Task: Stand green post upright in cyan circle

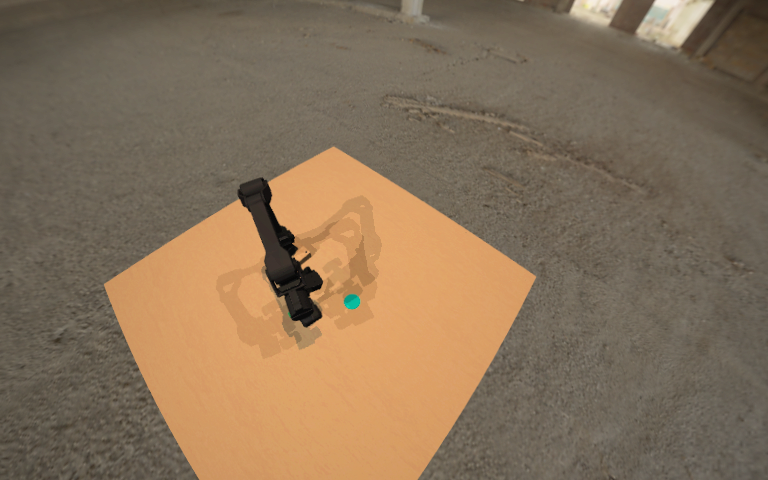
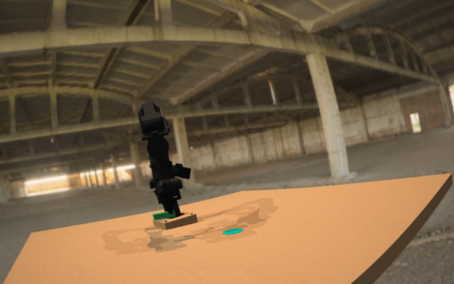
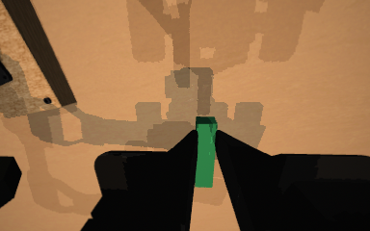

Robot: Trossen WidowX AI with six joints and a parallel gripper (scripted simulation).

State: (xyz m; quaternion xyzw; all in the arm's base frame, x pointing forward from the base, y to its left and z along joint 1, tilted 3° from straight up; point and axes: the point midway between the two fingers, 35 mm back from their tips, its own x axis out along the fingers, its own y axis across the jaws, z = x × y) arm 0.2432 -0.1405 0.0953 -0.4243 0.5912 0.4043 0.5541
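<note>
Now: gripper tip 100 mm short of the cyan circle, 140 mm to the right of it and 90 mm above it. Round my gripper tip: green post: 10 mm behind, 20 mm to the right.
</note>
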